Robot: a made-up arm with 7 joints.
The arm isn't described. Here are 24 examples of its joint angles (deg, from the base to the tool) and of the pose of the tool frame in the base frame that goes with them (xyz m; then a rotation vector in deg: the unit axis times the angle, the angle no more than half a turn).
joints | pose
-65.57 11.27 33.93 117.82 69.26 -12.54 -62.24 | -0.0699 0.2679 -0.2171 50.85 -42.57 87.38
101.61 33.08 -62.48 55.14 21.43 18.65 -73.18 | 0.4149 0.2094 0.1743 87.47 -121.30 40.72
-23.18 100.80 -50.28 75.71 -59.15 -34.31 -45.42 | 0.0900 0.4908 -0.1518 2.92 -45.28 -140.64
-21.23 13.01 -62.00 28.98 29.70 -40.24 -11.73 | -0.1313 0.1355 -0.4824 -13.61 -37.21 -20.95
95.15 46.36 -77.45 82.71 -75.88 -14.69 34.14 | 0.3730 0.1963 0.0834 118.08 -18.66 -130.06
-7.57 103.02 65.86 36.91 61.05 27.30 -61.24 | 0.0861 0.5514 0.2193 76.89 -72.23 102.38
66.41 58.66 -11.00 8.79 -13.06 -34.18 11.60 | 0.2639 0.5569 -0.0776 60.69 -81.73 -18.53
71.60 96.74 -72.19 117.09 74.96 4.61 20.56 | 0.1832 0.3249 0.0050 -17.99 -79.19 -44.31
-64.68 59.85 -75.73 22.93 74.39 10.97 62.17 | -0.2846 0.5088 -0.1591 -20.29 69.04 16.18
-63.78 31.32 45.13 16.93 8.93 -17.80 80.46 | -0.3451 0.4254 -0.2226 -23.36 -0.57 16.96
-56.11 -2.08 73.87 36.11 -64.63 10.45 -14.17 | -0.3747 0.2346 -0.2970 47.08 51.92 -10.56
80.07 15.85 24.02 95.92 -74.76 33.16 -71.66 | 0.2599 0.2829 0.1666 -116.66 48.93 -105.65
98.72 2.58 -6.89 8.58 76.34 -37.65 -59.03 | 0.5024 0.1406 0.1115 -22.86 -66.68 117.70
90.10 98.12 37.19 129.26 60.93 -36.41 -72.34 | -0.1267 0.2458 0.1416 15.24 97.70 -12.30
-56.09 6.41 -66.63 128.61 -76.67 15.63 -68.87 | -0.0933 -0.0264 -0.1487 38.59 -105.79 -3.38
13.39 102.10 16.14 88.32 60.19 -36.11 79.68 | 0.1861 0.3948 0.1717 7.58 -80.60 -121.59
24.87 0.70 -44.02 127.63 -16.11 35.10 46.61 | 0.1809 -0.0032 -0.0787 -36.07 -93.66 -88.33
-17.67 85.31 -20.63 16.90 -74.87 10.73 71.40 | 0.0399 0.6244 -0.0808 24.61 107.13 -33.13
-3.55 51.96 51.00 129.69 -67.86 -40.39 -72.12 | 0.1126 0.3162 0.0154 -74.08 88.98 33.04
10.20 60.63 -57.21 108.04 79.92 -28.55 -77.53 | 0.1636 0.2190 -0.2406 20.99 -55.77 46.13
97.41 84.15 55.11 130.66 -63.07 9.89 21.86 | -0.1403 0.2720 0.0824 -132.01 28.51 -73.76
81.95 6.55 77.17 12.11 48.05 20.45 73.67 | 0.4991 0.2267 -0.0598 117.23 106.79 -42.07
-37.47 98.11 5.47 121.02 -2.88 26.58 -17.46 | 0.1814 0.2851 -0.0858 59.78 -62.04 -87.33
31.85 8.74 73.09 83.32 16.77 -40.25 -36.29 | 0.2022 0.3852 -0.1996 -65.08 106.04 -116.53
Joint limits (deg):
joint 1: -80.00..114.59
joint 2: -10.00..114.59
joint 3: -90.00..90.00
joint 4: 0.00..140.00
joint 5: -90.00..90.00
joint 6: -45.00..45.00
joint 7: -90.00..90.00
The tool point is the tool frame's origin. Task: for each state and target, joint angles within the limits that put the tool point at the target. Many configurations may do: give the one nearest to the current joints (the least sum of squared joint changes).
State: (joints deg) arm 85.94 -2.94 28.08 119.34 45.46 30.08 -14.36
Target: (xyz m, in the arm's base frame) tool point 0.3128 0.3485 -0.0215
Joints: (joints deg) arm 59.05 9.31 51.45 83.52 45.46 30.08 -14.36
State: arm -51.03 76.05 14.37 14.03 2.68 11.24 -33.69
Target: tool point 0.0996 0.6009 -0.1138
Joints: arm -1.45 75.28 7.88 26.72 2.68 11.24 -33.69
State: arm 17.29 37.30 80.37 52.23 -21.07 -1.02 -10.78
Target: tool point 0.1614 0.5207 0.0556
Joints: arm 48.05 56.98 44.76 66.04 -21.07 -1.02 -10.78
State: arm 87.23 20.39 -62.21 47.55 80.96 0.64 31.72
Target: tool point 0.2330 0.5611 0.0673
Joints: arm 92.18 71.98 -56.40 27.32 80.96 0.64 31.72
